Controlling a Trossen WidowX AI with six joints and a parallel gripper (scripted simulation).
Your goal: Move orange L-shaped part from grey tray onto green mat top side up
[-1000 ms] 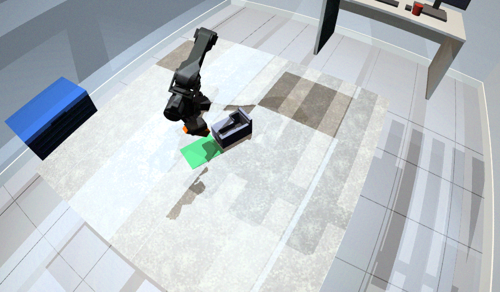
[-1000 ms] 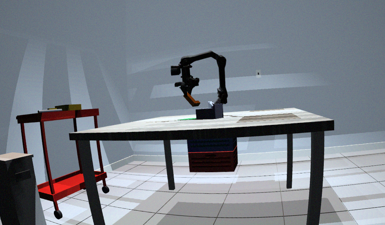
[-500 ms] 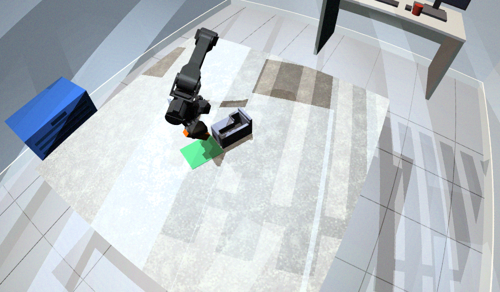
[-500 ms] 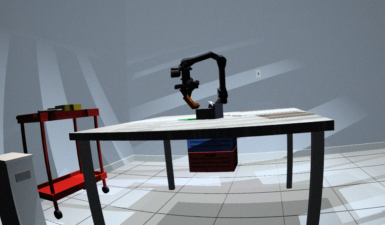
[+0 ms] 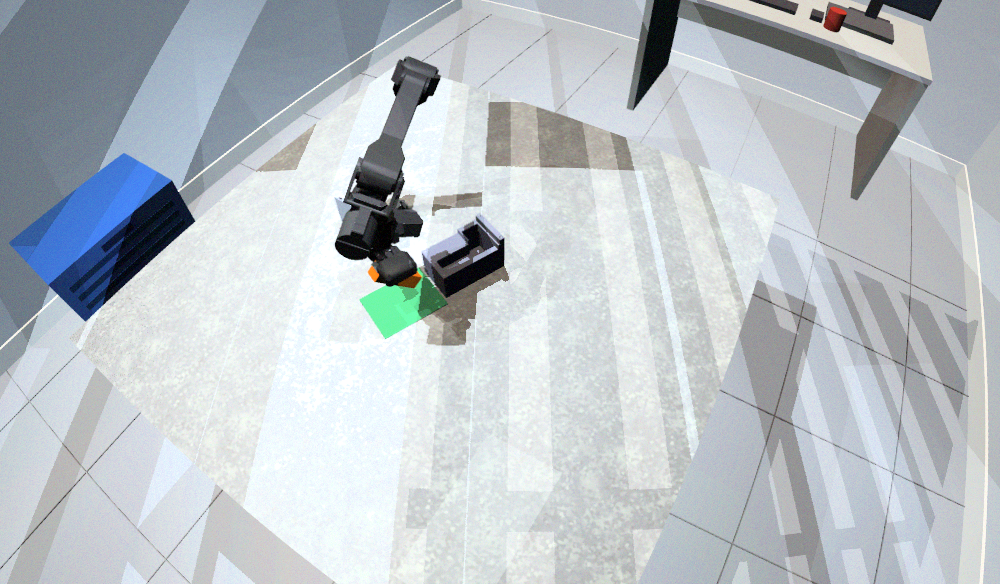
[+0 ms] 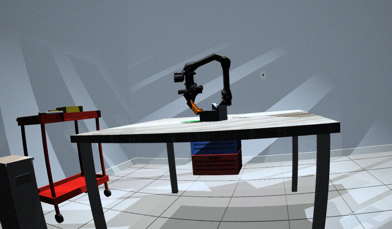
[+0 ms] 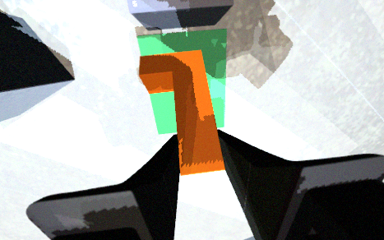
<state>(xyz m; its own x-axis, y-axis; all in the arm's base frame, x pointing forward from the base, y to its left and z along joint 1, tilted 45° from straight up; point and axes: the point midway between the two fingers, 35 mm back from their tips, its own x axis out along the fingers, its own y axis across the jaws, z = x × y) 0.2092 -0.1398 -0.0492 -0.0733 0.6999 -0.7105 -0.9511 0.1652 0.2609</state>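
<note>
My gripper tip is now 1 cm short of the green mat, 2 cm to the right of it and 13 cm above it. From my gripper tip the other things lie so: orange L-shaped part: 1 cm behind, 3 cm to the left, 3 cm below.
</note>
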